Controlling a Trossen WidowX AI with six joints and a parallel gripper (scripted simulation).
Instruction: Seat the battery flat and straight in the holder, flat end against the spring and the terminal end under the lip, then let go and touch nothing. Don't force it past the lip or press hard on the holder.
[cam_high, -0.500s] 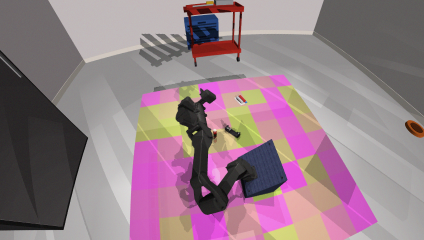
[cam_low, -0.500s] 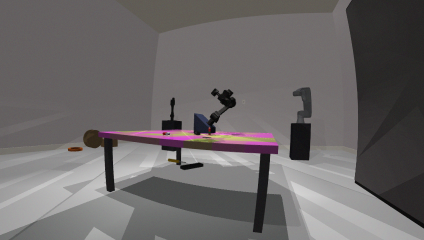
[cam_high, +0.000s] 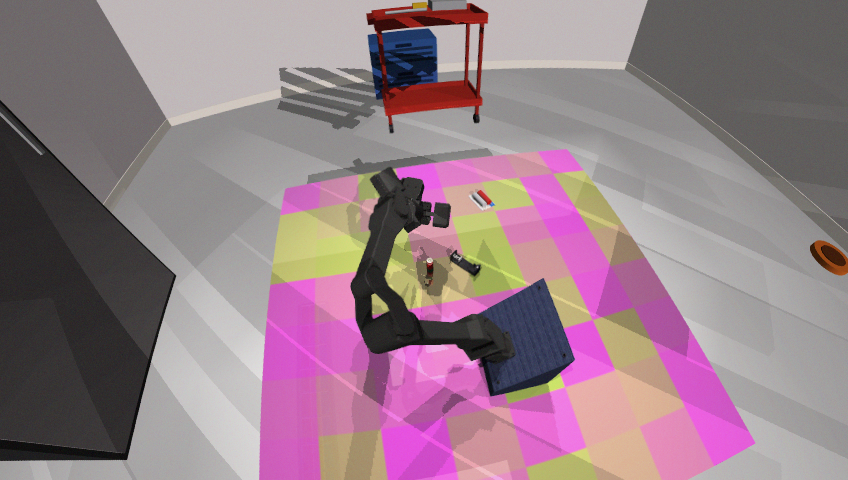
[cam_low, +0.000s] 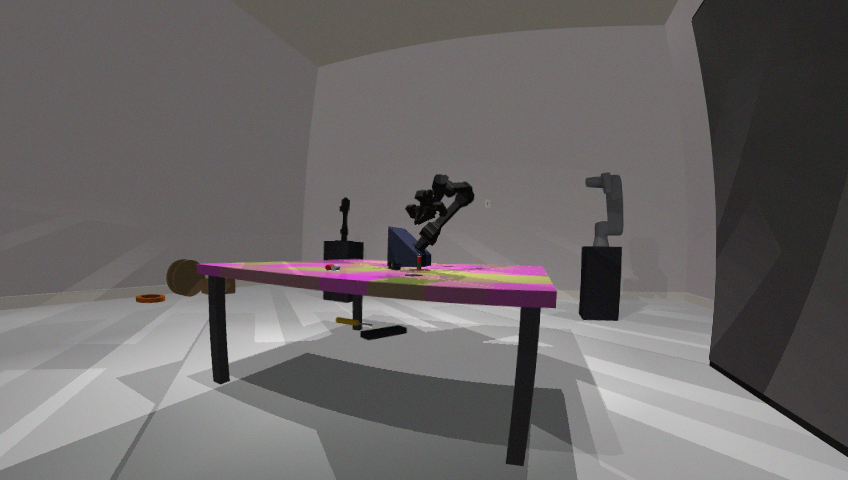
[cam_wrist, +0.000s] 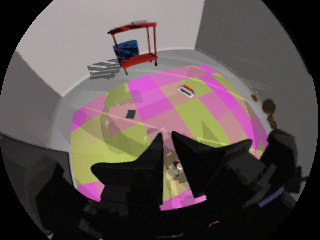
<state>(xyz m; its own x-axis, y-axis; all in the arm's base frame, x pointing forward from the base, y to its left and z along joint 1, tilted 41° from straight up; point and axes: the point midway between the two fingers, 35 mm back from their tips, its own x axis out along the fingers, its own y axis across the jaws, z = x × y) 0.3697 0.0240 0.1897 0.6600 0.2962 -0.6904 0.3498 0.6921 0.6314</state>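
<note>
The battery lies 80 mm behind my gripper tip, 10 mm to the right of it and 160 mm below it. Also, from my gripper tip: dark flat piece 190 mm ahead, 70 mm to the left, 190 mm below.
</note>
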